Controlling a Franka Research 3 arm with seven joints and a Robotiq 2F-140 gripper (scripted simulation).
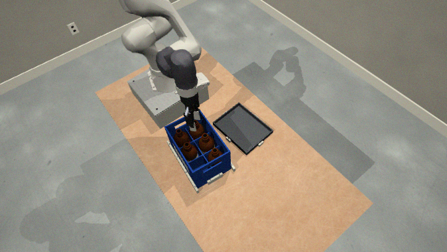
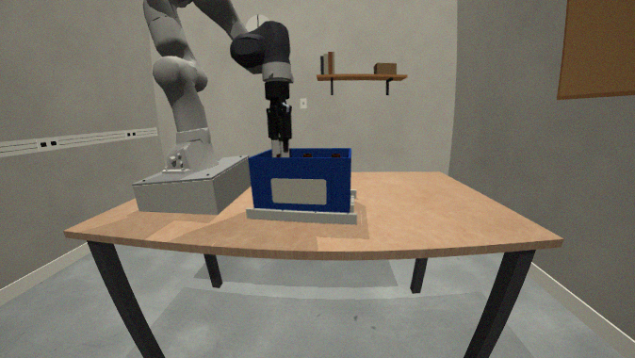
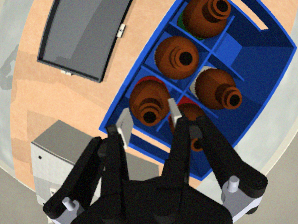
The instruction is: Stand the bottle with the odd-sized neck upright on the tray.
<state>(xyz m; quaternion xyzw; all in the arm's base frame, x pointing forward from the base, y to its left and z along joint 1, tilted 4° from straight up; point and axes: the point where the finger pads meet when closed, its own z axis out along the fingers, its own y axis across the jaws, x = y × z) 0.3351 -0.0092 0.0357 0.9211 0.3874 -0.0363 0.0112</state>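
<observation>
The bottle is 80 mm to the right of my hand and 90 mm below it. Also, from my hand: blue crate 90 mm ahead, 40 mm to the right, 90 mm below; then dark grey tray 60 mm ahead, 230 mm to the left, 160 mm below.
</observation>
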